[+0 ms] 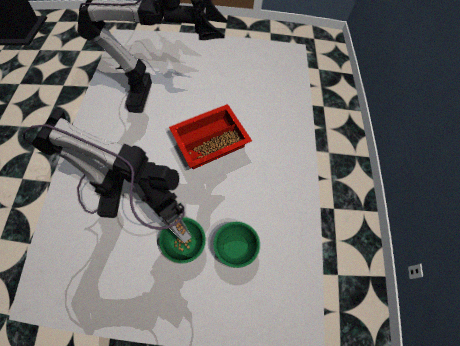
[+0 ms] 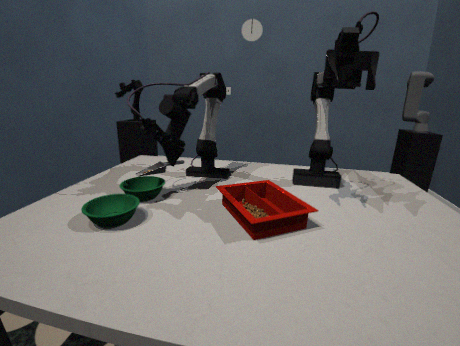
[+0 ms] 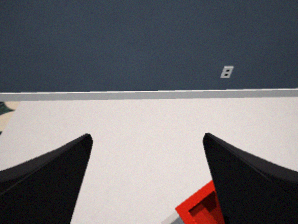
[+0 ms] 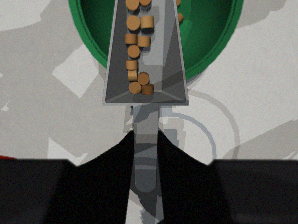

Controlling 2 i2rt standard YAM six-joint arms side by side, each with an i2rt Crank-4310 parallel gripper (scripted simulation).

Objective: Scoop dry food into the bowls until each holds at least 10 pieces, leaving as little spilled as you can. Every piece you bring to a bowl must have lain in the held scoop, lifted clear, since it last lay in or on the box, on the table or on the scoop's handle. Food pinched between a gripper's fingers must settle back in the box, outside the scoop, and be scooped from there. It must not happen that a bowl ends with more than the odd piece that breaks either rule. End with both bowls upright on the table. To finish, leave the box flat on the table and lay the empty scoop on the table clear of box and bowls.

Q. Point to a green bowl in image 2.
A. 107, 211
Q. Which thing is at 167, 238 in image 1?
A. A green bowl.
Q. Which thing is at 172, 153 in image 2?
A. The right gripper.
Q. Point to a red box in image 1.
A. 207, 123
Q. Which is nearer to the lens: the red box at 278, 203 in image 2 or the green bowl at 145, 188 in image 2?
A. The red box.
